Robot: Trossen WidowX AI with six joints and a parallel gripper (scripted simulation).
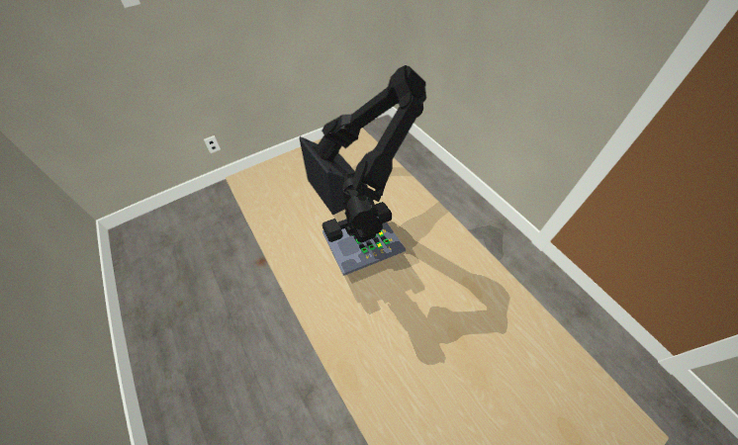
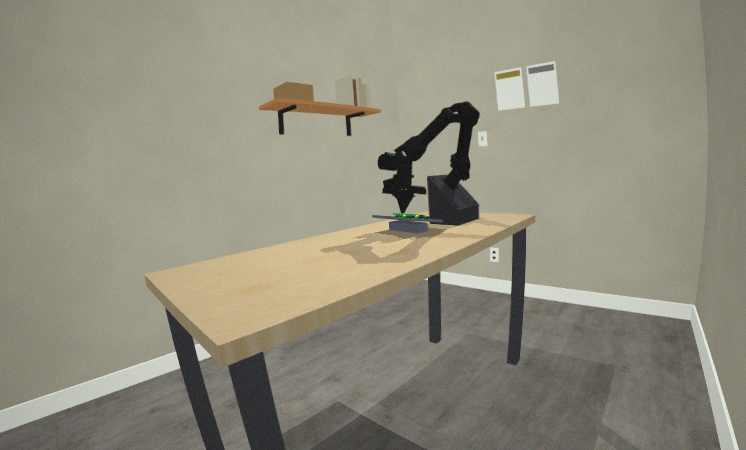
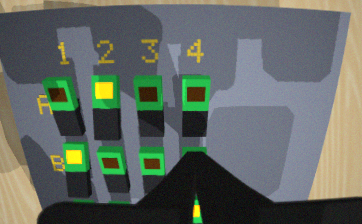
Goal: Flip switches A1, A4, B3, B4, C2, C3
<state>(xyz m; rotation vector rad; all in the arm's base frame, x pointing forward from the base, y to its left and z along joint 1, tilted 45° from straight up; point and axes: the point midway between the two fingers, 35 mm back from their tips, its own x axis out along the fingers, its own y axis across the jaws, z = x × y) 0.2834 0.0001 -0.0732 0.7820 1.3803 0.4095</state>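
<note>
My gripper is now 40 mm above the switch B4 and 10 mm past it. Round my hand: switch A3 (40 mm below, 40 mm ahead, 20 mm to the left); then switch A4 (40 mm below, 30 mm ahead, 10 mm to the right); then switch B3 (40 mm below, 20 mm to the left).
</note>
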